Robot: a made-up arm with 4 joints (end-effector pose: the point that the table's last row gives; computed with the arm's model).
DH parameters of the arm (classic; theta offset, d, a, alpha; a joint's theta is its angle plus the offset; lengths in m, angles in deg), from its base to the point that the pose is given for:
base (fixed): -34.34 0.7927 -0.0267 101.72
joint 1: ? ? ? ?
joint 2: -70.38 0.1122 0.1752 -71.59
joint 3: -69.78 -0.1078 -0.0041 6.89
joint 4: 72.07 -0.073 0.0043 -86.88
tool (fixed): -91.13 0.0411 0 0
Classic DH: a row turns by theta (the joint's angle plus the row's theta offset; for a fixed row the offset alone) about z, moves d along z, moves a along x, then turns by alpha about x.
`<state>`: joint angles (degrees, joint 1 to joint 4).
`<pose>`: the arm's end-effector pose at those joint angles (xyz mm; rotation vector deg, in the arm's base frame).
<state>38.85 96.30 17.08 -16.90</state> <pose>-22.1 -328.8 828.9 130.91 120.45 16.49</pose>
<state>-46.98 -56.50 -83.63 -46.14</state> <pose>-195.8 -234.1 1040.1 32.93 36.68 -58.56</pose>
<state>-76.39 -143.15 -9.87 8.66</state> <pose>-94.2 30.9 886.7 62.44 -59.09 -55.68</pose>
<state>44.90 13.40 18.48 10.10</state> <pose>-337.3 -284.0 775.3 -166.48 -16.50 -51.99</pose>
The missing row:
joint 1: -21.63 0.2238 -0.0164 -113.69
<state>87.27 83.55 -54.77 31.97</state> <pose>-194.9 -294.1 948.5 84.39 55.77 35.56</pose>
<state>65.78 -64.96 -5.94 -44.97</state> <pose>-331.5 -29.8 582.1 65.44 -104.60 24.15</pose>
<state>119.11 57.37 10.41 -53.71</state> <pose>-354.6 -259.6 849.4 40.76 4.54 58.18</pose>
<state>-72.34 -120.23 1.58 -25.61</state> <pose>-108.6 -28.2 968.5 65.35 -39.95 -71.83</pose>
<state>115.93 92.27 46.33 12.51</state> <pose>-267.3 -213.9 896.4 133.71 78.93 5.96</pose>
